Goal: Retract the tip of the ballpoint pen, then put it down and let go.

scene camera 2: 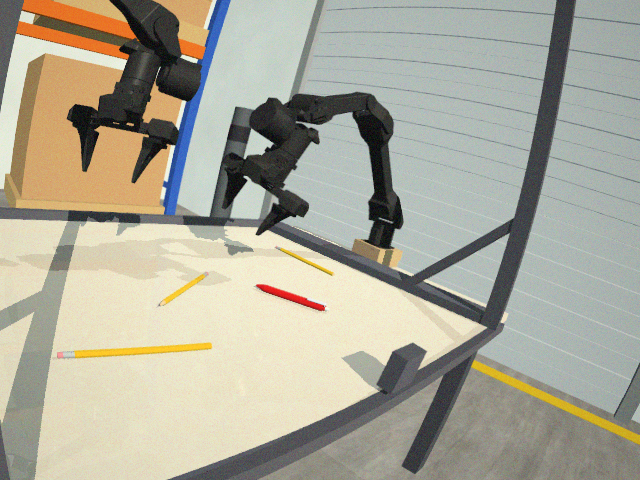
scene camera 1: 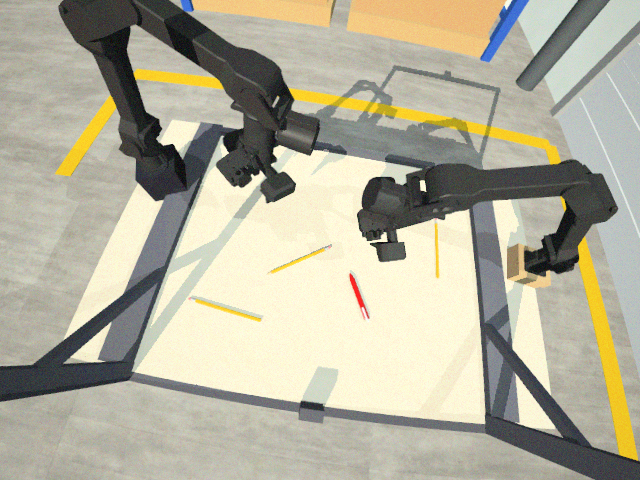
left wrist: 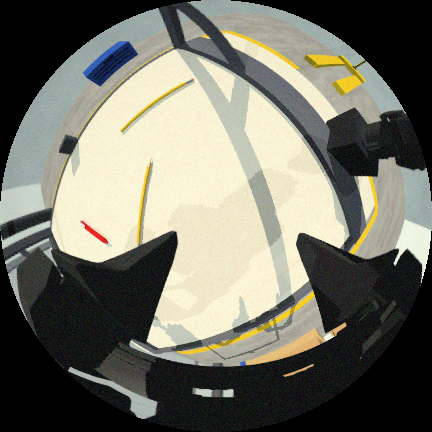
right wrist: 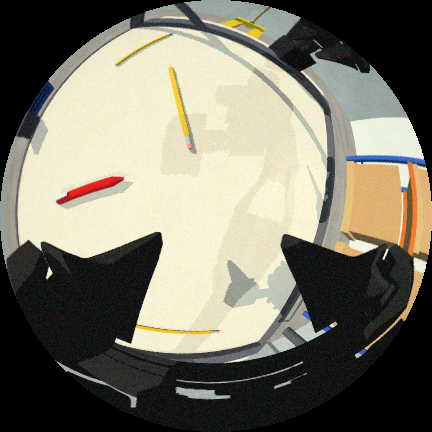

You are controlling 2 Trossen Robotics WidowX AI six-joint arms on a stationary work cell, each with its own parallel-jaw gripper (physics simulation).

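Places are measured from the left arm's base along level axes (x ahead, y left, z up), in centimetres.
Where they show: left gripper, between the fingertips: (scene camera 2: 108, 177) (scene camera 1: 257, 188) (left wrist: 240, 238); right gripper, between the fingertips: (scene camera 2: 239, 221) (right wrist: 224, 240); left arm's base, origin of its link: (scene camera 1: 154, 161) (left wrist: 368, 140); right arm's base, origin of its link: (scene camera 2: 379, 245) (scene camera 1: 534, 263).
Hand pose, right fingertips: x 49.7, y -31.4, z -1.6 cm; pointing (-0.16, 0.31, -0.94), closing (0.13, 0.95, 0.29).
Observation:
Things, the pixels of their top centre, and the offset from my right fingertips. Level surfaces: height alone.
- red ballpoint pen, centre of its top: (right wrist: 79, 189) (scene camera 2: 292, 291) (scene camera 1: 359, 295) (left wrist: 89, 232) dx -6.2, dy -15.1, dz -7.5 cm
- pale table, height of its surface: dz -9.1 cm
- third pencil, centre of its top: (right wrist: 175, 332) (scene camera 2: 303, 258) (scene camera 1: 437, 246) dx +21.1, dy -7.9, dz -8.4 cm
- dark block, centre of its top: (scene camera 2: 409, 349) (scene camera 1: 311, 414) (left wrist: 61, 143) dx -24.8, dy -36.0, dz -3.4 cm
A red ballpoint pen (scene camera 1: 358, 295) (scene camera 2: 291, 297) (left wrist: 95, 233) (right wrist: 90, 190) lies flat on the pale table (scene camera 1: 258, 356) (scene camera 2: 268, 403). Its tapered end points toward the arms' side; a white part and clip show at the other end. A tiny dark point seems to show at the tapered end in scene camera 2, too small to be sure of the tip's state. My right gripper (scene camera 2: 241, 221) (right wrist: 224, 240) is open and empty, above the table beyond the pen's tapered end. My left gripper (scene camera 2: 110, 176) (left wrist: 240, 238) is open and empty, high and farther to the left, well away from the pen.
Three yellow pencils lie around the pen: one pencil (scene camera 1: 299, 258) (scene camera 2: 183, 289) left of it, another pencil (scene camera 1: 227, 308) (scene camera 2: 139, 350) farther left, and a third pencil (scene camera 1: 436, 250) (scene camera 2: 305, 260) to the right. A dark block (scene camera 1: 312, 411) (scene camera 2: 402, 367) stands at the near edge.

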